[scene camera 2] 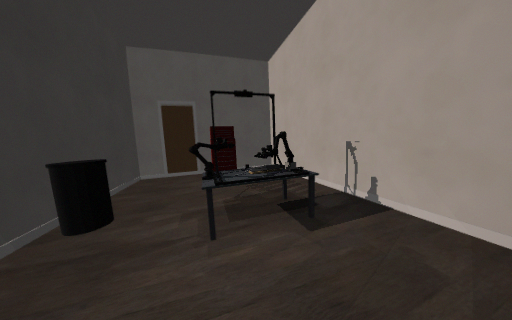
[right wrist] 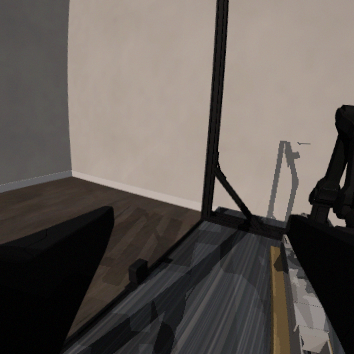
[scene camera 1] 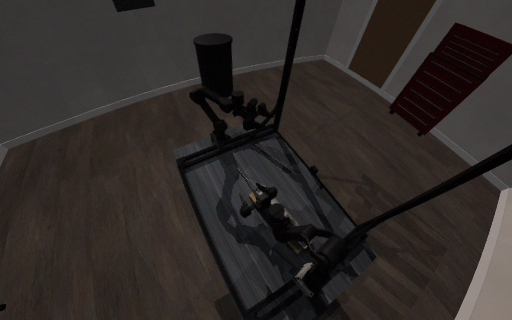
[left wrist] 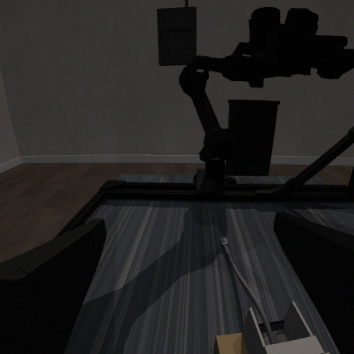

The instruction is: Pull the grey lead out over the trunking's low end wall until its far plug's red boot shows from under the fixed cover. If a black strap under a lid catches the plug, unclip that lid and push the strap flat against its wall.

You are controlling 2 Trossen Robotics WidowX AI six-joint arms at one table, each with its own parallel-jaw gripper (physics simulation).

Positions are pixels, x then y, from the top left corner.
Labels:
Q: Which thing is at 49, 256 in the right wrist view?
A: My right gripper.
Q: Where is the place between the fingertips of my left gripper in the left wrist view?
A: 190, 224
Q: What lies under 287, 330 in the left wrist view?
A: A tan trunking.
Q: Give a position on a tan trunking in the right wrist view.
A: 280, 314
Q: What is my right gripper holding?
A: Nothing.

